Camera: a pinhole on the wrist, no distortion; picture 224 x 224 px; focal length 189.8 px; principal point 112.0 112.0 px. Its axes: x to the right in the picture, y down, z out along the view. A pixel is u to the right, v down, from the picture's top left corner.
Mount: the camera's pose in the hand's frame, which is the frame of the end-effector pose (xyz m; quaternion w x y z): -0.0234 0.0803 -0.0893 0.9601 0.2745 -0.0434 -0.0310
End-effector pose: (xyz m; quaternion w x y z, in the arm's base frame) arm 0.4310 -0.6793 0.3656 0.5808 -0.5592 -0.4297 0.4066
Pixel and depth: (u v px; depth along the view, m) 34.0 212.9 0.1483
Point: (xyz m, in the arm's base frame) 0.3324 -0.7454 0.2874
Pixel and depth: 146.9 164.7 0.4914
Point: 0.0512 -0.5400 0.4380
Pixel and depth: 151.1 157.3 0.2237
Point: 0.3065 -0.6379 0.3620
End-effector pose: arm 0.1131 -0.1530 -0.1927 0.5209 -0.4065 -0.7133 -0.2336
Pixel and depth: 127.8 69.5 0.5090
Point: -0.2752 -0.1114 -0.2995
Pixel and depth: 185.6 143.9 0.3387
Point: -0.0764 0.0172 -0.1992
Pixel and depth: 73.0 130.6 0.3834
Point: -0.0752 -0.0570 -0.4017
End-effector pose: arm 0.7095 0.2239 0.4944 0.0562 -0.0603 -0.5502 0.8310
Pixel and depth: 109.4 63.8 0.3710
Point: 0.7546 0.1300 0.7429
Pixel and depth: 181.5 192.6 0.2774
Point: 0.6208 0.0278 0.5513
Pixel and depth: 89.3 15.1 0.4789
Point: 0.8253 0.1815 0.9141
